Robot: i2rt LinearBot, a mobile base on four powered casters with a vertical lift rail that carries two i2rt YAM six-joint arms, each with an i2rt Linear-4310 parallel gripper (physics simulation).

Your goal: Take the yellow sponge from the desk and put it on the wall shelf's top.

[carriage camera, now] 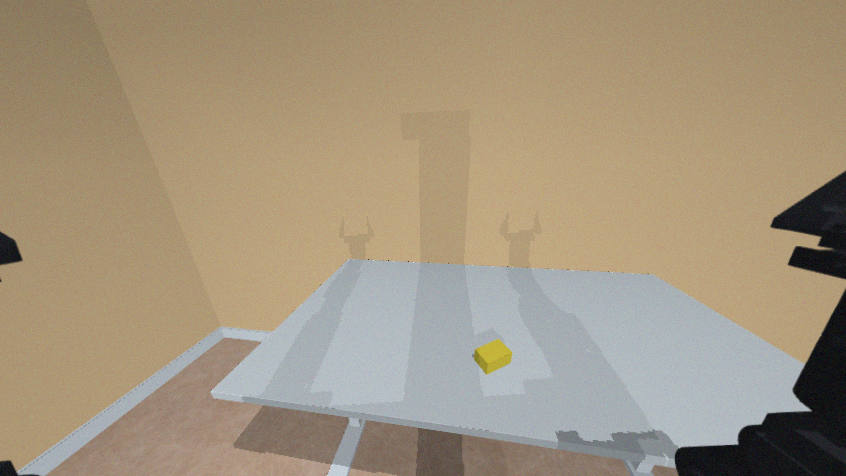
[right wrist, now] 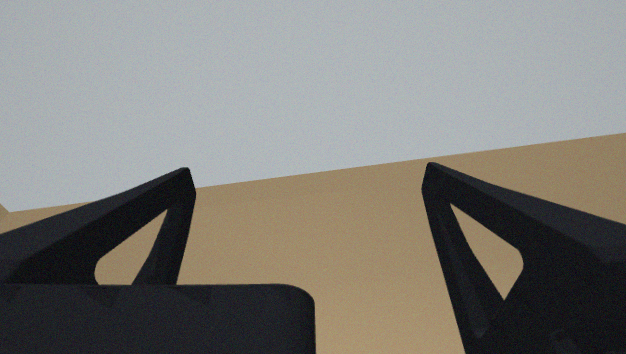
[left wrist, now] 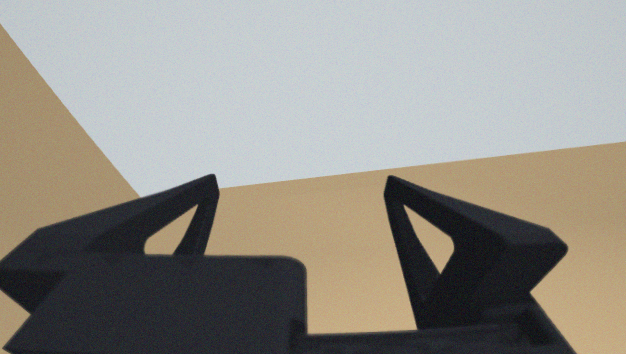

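Note:
The yellow sponge (carriage camera: 492,355) lies on the grey desk top (carriage camera: 502,355), a little right of its middle, in the carriage view. The left arm shows only as a dark sliver at the left edge (carriage camera: 6,248) and the right arm as a dark mass at the right edge (carriage camera: 816,331); both are well short of the sponge. In the left wrist view my left gripper (left wrist: 302,184) is open and empty, pointing up at wall and ceiling. In the right wrist view my right gripper (right wrist: 308,178) is open and empty, also pointing up. The wall shelf is not in view.
The desk stands against the tan back wall, with a tan side wall (carriage camera: 71,236) and white baseboard (carriage camera: 129,397) to the left. Brown floor (carriage camera: 176,432) lies in front of and under the desk. A desk leg (carriage camera: 346,444) shows below the front edge.

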